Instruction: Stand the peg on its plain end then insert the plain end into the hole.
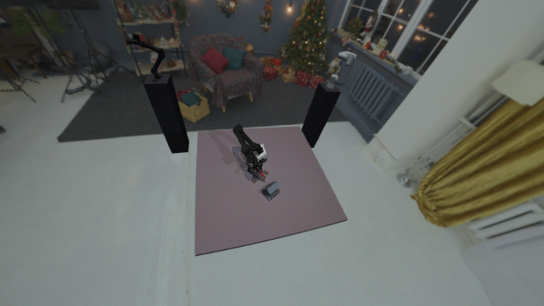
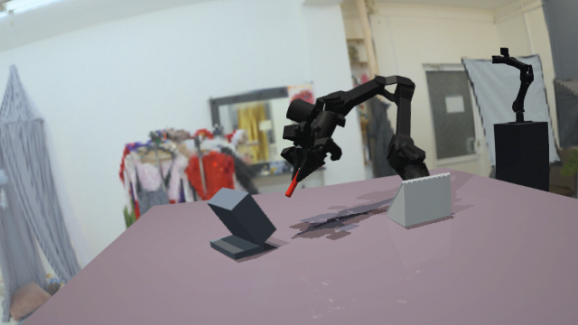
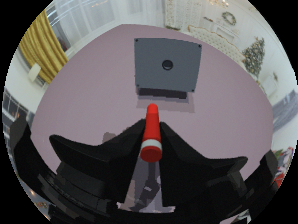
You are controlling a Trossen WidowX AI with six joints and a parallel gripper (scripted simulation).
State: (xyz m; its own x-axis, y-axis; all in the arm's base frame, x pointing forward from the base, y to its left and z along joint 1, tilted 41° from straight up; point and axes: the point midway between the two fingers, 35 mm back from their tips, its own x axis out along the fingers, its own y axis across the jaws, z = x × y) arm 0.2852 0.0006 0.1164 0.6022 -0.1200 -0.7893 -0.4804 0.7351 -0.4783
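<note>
The grey sloped panel is 14 cm ahead of my gripper tip, 6 cm to the left of it and 5 cm below it. Also, from my gripper tip: red peg 1 cm behind, 1 cm to the right, 1 cm above.
</note>
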